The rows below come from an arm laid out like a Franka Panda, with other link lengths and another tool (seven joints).
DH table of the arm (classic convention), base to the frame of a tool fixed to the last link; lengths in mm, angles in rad. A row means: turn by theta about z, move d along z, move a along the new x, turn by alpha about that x. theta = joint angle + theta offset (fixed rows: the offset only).
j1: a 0; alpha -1.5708; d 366.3; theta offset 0
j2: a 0; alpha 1.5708; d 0; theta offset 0
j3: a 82.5; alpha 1.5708; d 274.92; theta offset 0
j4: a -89.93; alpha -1.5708; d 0; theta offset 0
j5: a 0; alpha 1.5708; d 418.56; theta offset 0
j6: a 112.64; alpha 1.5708; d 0; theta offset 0
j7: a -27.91; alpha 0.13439; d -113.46; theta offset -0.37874
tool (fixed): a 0; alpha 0; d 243.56; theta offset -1.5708
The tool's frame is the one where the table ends.
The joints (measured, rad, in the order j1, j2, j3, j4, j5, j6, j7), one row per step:
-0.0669 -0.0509 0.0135 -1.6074 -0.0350 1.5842 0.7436
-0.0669 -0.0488 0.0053 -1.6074 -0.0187 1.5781 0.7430
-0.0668 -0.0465 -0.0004 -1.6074 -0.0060 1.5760 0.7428
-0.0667 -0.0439 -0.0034 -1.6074 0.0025 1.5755 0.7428
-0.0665 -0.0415 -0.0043 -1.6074 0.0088 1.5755 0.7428
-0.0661 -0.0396 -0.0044 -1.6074 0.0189 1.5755 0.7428
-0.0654 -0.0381 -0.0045 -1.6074 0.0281 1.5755 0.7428
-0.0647 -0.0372 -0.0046 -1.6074 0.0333 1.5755 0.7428
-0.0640 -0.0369 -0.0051 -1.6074 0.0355 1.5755 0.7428
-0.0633 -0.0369 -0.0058 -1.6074 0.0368 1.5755 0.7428
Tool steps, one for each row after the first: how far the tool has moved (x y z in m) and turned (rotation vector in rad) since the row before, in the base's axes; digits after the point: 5 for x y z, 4 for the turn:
-0.00014 -0.00285 -0.00123 0.0172 0.0072 -0.0075
0.00039 -0.00176 -0.00106 0.0132 0.0036 -0.0053
0.00064 -0.00070 -0.00123 0.0088 0.0025 -0.0028
0.00064 0.00034 -0.00115 0.0065 0.0019 -0.0007
0.00055 0.00142 -0.00069 0.0102 0.0012 0.0003
0.00044 0.00149 -0.00048 0.0093 0.0009 0.0006
0.00026 0.00099 -0.00030 0.0052 0.0005 0.0006
0.00009 0.00039 -0.00008 0.0022 0.0001 0.0002
0.00001 0.00016 0.00006 0.0013 -0.0001 0.0000

